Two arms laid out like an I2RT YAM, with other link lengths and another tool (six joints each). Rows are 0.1 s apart.
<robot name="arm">
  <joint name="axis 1" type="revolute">
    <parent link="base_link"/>
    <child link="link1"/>
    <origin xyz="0 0 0.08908"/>
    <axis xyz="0 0 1"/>
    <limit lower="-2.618" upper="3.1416"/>
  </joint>
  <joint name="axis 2" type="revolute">
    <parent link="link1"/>
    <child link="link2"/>
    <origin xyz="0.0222 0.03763 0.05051"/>
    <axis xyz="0 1 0"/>
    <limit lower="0" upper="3.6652"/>
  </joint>
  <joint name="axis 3" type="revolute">
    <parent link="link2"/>
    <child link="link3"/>
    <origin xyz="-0.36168 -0.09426 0"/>
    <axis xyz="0 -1 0"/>
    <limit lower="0" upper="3.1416"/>
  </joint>
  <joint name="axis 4" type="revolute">
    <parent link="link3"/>
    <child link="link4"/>
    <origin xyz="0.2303 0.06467 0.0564"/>
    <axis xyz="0 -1 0"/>
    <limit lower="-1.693" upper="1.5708"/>
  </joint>
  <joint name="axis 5" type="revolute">
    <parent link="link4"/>
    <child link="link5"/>
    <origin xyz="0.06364 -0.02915 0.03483"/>
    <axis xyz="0 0 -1"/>
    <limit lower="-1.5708" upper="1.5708"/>
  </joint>
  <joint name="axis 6" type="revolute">
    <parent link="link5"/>
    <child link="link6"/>
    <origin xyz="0.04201 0 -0.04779"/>
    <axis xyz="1 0 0"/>
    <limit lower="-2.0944" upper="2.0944"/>
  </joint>
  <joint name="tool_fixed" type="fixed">
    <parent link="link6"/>
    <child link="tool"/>
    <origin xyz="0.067 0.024 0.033" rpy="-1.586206 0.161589 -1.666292"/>
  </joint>
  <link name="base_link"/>
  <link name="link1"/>
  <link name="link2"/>
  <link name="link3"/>
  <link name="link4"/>
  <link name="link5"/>
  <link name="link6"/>
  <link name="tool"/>
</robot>
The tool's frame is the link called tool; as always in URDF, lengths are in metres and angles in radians.
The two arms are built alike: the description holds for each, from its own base.
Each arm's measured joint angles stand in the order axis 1, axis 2, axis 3, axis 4, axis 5, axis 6.
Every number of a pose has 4 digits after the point.
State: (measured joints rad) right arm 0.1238 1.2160 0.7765 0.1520 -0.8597 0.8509; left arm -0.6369 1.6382 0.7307 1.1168 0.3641 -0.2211
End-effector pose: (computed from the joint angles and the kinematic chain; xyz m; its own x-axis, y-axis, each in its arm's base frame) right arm 0.2634 0.0888 0.4174 0.1349 -0.4015 -0.9059 -0.8291 0.4549 -0.3251; left arm 0.3050 -0.2645 0.4040 -0.8896 -0.4554 -0.0346 0.1176 -0.1553 -0.9808
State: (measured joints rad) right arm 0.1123 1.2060 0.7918 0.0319 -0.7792 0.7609; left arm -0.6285 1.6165 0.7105 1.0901 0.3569 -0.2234
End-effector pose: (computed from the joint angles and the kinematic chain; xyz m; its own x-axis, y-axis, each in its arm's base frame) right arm 0.2640 0.0818 0.4078 0.0883 -0.4866 -0.8692 -0.8039 0.4804 -0.3506; left arm 0.3026 -0.2575 0.4004 -0.8833 -0.4684 -0.0199 0.0972 -0.1414 -0.9852
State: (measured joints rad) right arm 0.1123 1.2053 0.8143 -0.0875 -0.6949 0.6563; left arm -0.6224 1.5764 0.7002 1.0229 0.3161 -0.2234
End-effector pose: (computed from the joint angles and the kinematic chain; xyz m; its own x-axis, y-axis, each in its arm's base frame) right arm 0.2645 0.0780 0.3983 0.0531 -0.5804 -0.8126 -0.7879 0.4756 -0.3912; left arm 0.3001 -0.2471 0.4000 -0.8610 -0.5087 0.0019 0.0695 -0.1213 -0.9902
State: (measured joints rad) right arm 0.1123 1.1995 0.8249 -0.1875 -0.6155 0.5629; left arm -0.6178 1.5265 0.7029 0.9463 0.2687 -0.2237
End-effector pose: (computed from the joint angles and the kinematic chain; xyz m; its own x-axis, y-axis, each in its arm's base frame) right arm 0.2620 0.0738 0.3878 0.0216 -0.6644 -0.7471 -0.7790 0.4572 -0.4291; left arm 0.2962 -0.2356 0.4057 -0.8334 -0.5524 0.0172 0.0521 -0.1096 -0.9926
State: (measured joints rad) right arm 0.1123 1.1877 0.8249 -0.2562 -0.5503 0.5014; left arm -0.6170 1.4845 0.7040 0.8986 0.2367 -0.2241
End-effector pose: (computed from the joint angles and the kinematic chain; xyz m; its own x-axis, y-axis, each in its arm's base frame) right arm 0.2574 0.0696 0.3792 -0.0062 -0.7229 -0.6909 -0.7737 0.4412 -0.4546; left arm 0.2907 -0.2268 0.4126 -0.8149 -0.5792 0.0228 0.0495 -0.1087 -0.9928
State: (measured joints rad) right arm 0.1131 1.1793 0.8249 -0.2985 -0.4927 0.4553; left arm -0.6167 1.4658 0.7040 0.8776 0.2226 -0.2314
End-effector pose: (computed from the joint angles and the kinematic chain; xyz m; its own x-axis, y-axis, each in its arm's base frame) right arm 0.2547 0.0658 0.3735 -0.0247 -0.7673 -0.6408 -0.7659 0.4265 -0.4812; left arm 0.2882 -0.2227 0.4151 -0.8067 -0.5900 0.0323 0.0427 -0.1128 -0.9927
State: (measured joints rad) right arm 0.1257 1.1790 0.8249 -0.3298 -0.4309 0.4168; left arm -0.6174 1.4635 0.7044 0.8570 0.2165 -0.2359
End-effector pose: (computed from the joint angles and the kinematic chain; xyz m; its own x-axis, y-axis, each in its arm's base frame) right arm 0.2539 0.0646 0.3673 -0.0398 -0.8077 -0.5882 -0.7628 0.4048 -0.5043; left arm 0.2885 -0.2223 0.4123 -0.8032 -0.5942 0.0430 0.0251 -0.1059 -0.9941
